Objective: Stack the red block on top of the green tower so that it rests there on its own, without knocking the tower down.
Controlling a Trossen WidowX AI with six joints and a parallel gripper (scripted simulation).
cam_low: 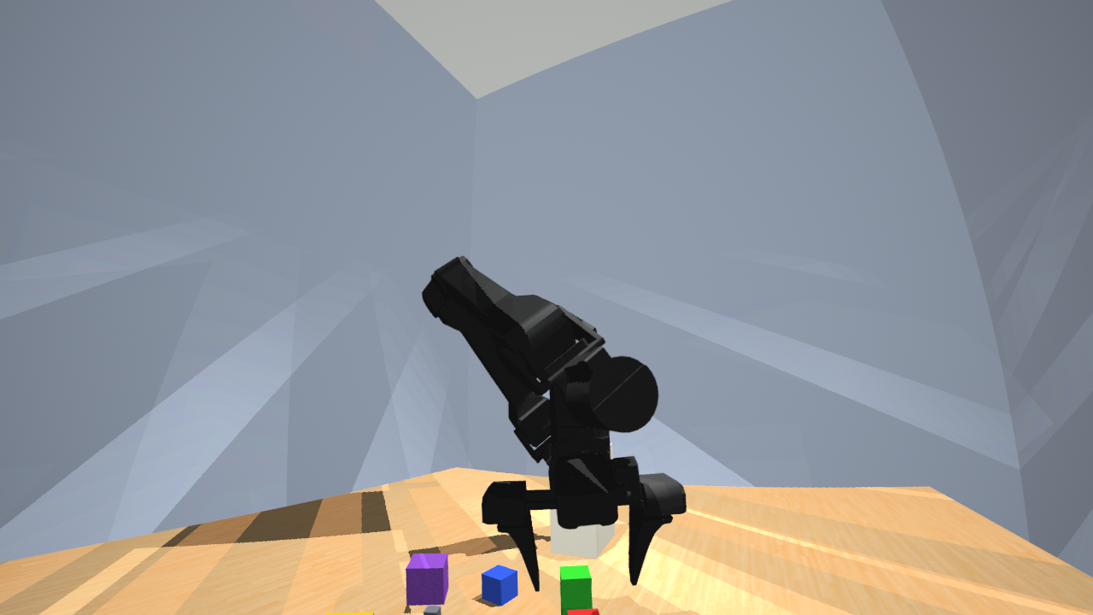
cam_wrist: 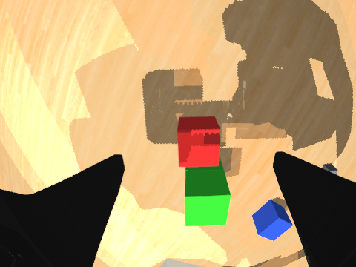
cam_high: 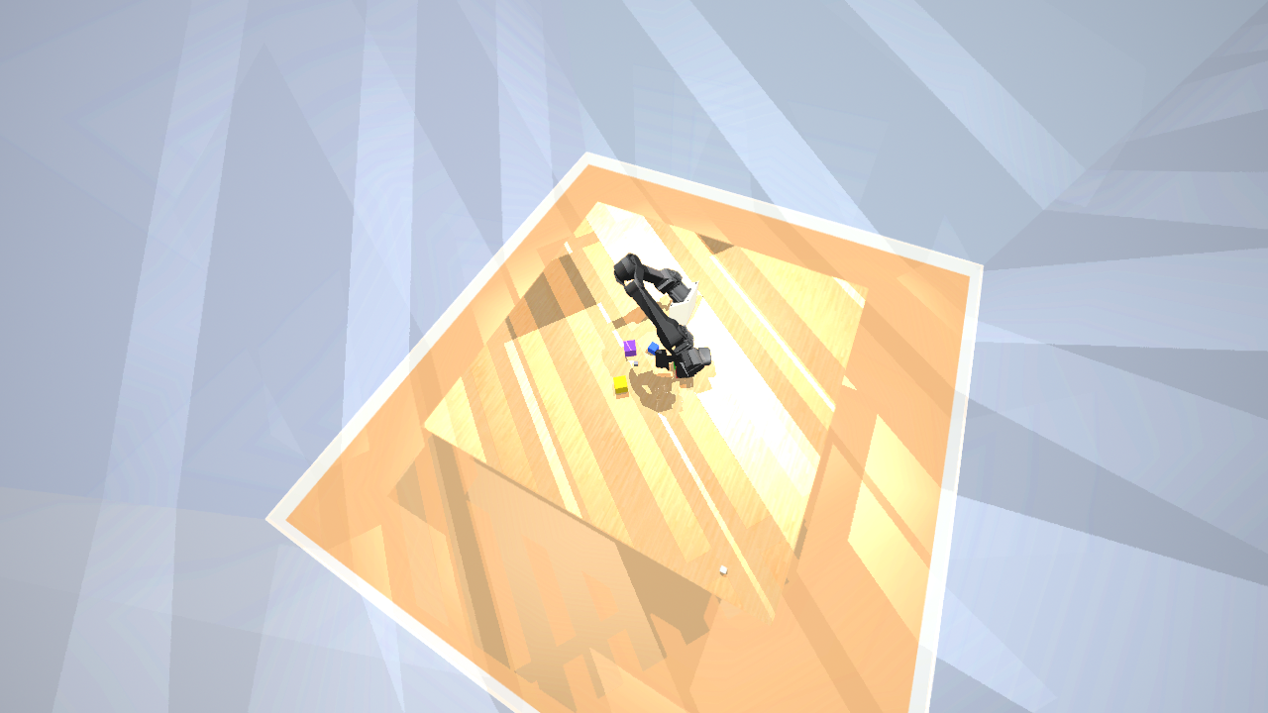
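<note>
My gripper tip is now 10 mm past the red block, 10 mm to the left of it and 50 mm above it. The rest, counted from my gripper tip: purple block 10 mm ahead, 220 mm to the right, 40 mm below; blue block 40 mm behind, 140 mm to the right, 50 mm below; green block 30 mm behind, 30 mm to the right, 20 mm below.
</note>
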